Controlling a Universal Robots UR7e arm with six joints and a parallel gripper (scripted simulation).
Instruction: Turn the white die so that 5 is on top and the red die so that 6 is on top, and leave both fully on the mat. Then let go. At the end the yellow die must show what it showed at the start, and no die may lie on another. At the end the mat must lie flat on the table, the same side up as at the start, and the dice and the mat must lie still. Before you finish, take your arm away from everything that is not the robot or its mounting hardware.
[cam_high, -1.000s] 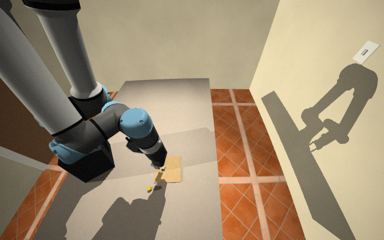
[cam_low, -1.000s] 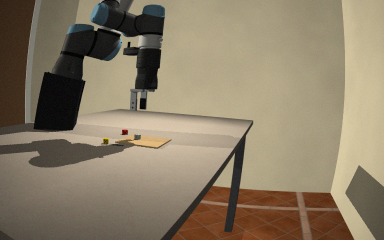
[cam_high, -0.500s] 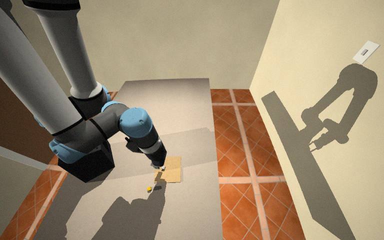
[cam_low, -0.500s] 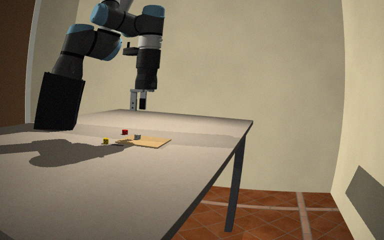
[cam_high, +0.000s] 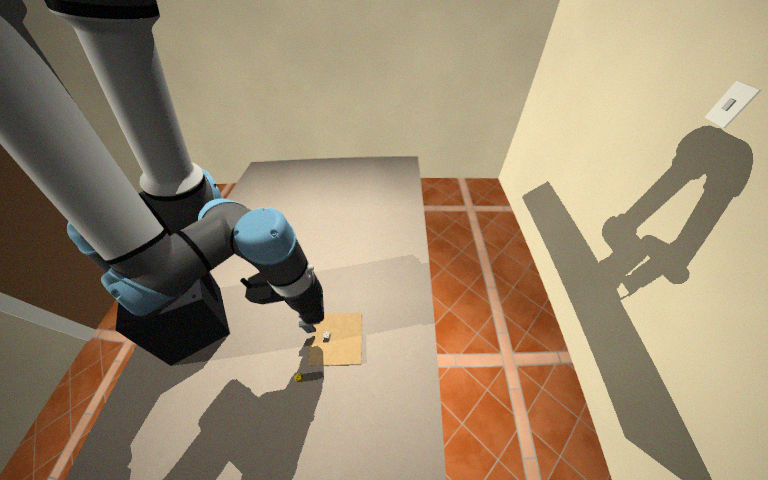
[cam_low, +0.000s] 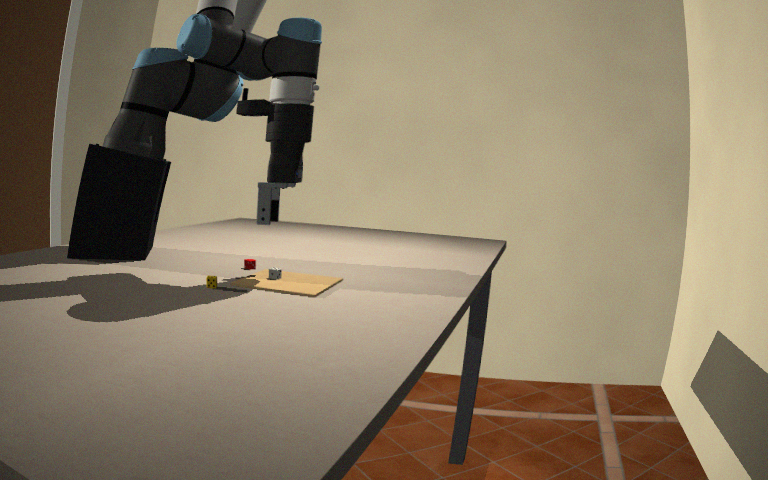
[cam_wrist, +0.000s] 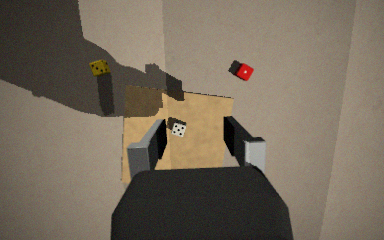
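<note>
Now: hand 50 mm past the red die, 60 mm to the right of it and 100 mm above it. Round my hand: white die: 20 mm ahead, 20 mm to the right, 90 mm below; then yellow die: 50 mm behind, 120 mm to the right, 100 mm below; then tan mat: 40 mm ahead, 20 mm to the right, 100 mm below.
</note>
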